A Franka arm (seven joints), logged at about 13 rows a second.
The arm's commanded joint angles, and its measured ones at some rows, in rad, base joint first. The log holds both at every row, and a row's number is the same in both.
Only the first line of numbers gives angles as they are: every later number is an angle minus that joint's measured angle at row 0.
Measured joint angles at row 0:
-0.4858 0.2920 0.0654 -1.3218 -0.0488 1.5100 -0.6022
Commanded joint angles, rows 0 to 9:
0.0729 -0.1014 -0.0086 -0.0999 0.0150 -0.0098 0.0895
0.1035 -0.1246 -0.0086 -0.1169 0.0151 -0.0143 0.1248
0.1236 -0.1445 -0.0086 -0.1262 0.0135 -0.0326 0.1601
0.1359 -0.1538 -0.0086 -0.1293 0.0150 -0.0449 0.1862
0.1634 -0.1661 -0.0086 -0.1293 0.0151 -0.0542 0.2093
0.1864 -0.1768 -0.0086 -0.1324 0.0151 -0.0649 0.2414
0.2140 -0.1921 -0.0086 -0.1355 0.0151 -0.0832 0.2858
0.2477 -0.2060 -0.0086 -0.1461 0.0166 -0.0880 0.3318
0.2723 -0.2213 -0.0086 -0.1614 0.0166 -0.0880 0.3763
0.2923 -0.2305 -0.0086 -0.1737 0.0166 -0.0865 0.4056
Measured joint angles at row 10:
0.2504 -0.1801 0.0028 -0.1189 0.0064 -0.0837 0.3413
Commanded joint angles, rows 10 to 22:
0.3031 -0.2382 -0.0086 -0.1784 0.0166 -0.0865 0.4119
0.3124 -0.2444 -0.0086 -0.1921 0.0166 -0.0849 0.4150
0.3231 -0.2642 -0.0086 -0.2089 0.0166 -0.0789 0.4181
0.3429 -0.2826 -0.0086 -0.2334 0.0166 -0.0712 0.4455
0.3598 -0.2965 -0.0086 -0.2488 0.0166 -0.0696 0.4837
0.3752 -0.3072 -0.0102 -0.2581 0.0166 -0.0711 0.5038
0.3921 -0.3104 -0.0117 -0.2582 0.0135 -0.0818 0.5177
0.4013 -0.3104 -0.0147 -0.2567 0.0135 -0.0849 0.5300
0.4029 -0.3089 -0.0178 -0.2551 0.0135 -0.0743 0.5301
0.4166 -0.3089 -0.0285 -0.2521 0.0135 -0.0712 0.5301
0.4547 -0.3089 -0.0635 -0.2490 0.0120 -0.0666 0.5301
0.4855 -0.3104 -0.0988 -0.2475 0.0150 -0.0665 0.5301
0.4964 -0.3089 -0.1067 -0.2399 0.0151 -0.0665 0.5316
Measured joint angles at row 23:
0.4486 -0.2833 -0.0590 -0.2245 0.0066 -0.0801 0.5174
